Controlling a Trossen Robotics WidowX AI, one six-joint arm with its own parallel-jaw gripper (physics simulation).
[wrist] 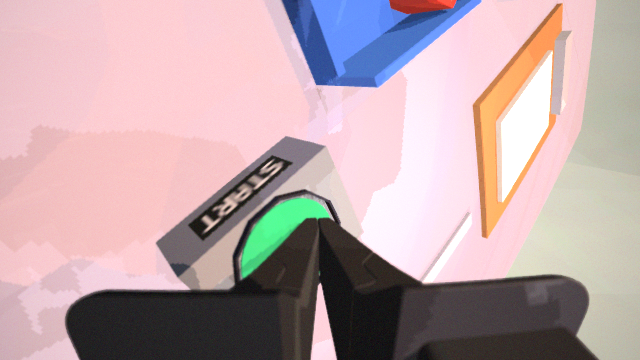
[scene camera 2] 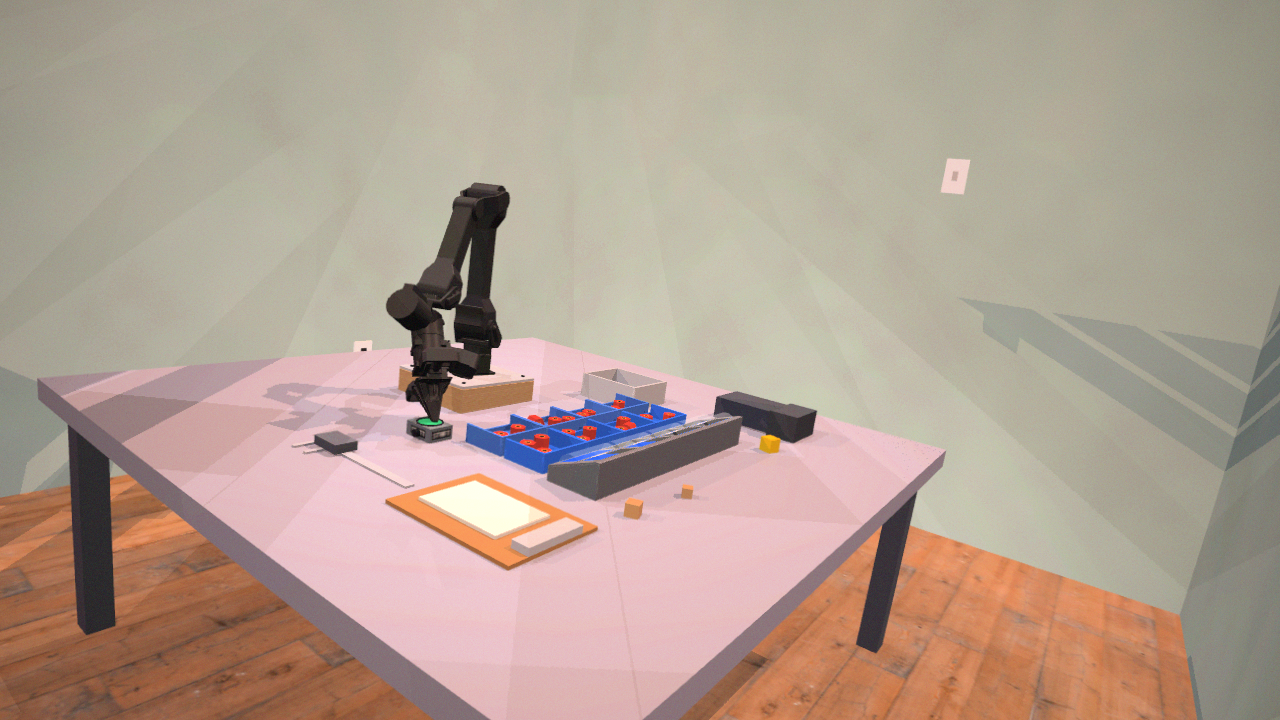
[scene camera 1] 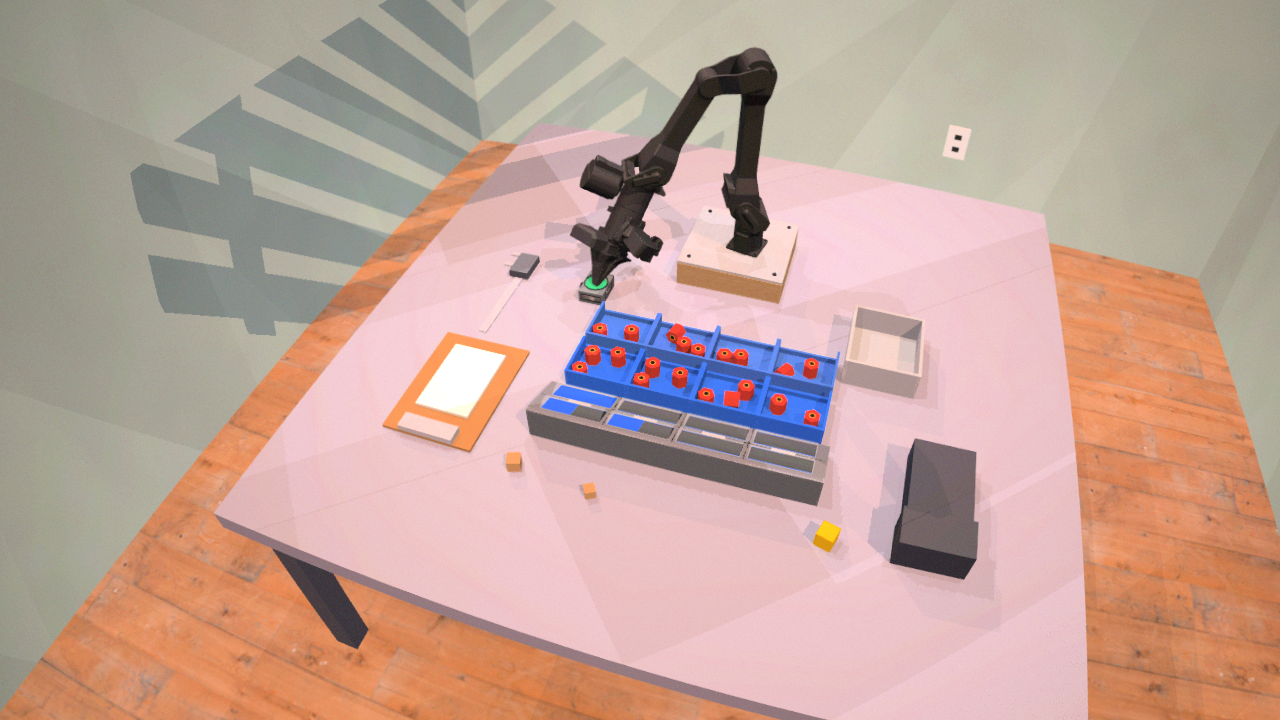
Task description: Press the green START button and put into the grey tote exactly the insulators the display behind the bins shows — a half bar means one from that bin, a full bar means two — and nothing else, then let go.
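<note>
My gripper [scene camera 1: 597, 279] [scene camera 2: 430, 417] [wrist: 317, 229] is shut and empty, fingertips down on the green START button [scene camera 1: 588, 285] [scene camera 2: 421, 421] [wrist: 280, 220], whose cap sits low in its housing. Red insulators [scene camera 1: 617, 356] [scene camera 2: 541, 441] [wrist: 422, 5] lie in the blue bins [scene camera 1: 608, 379] [scene camera 2: 528, 454] [wrist: 360, 45], two rows of compartments. The display [scene camera 1: 671, 457] [scene camera 2: 666, 458] is lit: in scene camera 1, its leftmost column shows a full blue upper bar and a half blue lower bar; the second column shows a half blue lower bar; other bars are dark. The grey tote [scene camera 1: 881, 376] [scene camera 2: 604, 386] shows no insulator inside.
An orange board [scene camera 1: 490, 402] [scene camera 2: 402, 503] [wrist: 482, 165] with a white sheet lies left of the display. A dark block [scene camera 1: 939, 492] [scene camera 2: 760, 414], a yellow cube [scene camera 1: 826, 536] [scene camera 2: 768, 444], two small orange cubes and a grey plug-like piece [scene camera 1: 524, 265] [scene camera 2: 335, 441] are on the table.
</note>
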